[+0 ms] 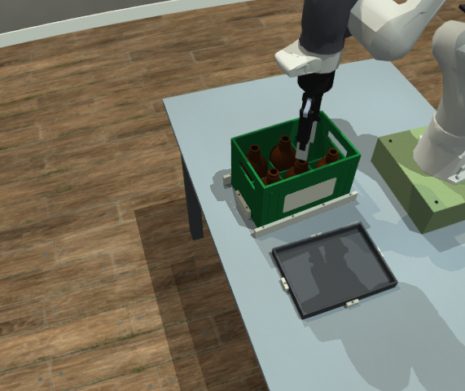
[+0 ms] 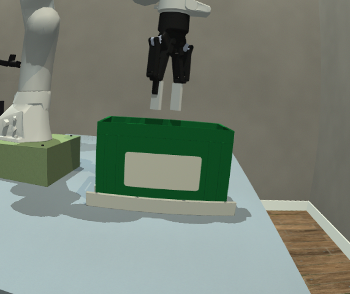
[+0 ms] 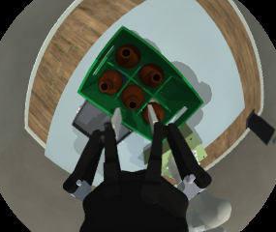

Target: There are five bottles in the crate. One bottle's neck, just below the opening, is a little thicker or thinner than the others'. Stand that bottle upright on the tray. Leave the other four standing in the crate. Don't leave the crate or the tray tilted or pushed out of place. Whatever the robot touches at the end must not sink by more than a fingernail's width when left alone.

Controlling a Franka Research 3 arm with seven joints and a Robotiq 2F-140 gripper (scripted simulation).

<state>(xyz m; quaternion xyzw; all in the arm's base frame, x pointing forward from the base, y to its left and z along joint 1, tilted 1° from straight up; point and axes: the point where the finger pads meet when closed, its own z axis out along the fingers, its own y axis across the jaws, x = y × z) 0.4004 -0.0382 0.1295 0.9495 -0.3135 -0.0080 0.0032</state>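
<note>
Now: the green crate 150 mm below my hand, 40 mm to the right of it and 10 mm ahead of it. Round my hand: dark tray: 230 mm to the left, 220 mm below, 10 mm behind; bottle: 140 mm below, 80 mm to the right, 20 mm ahead.
</note>
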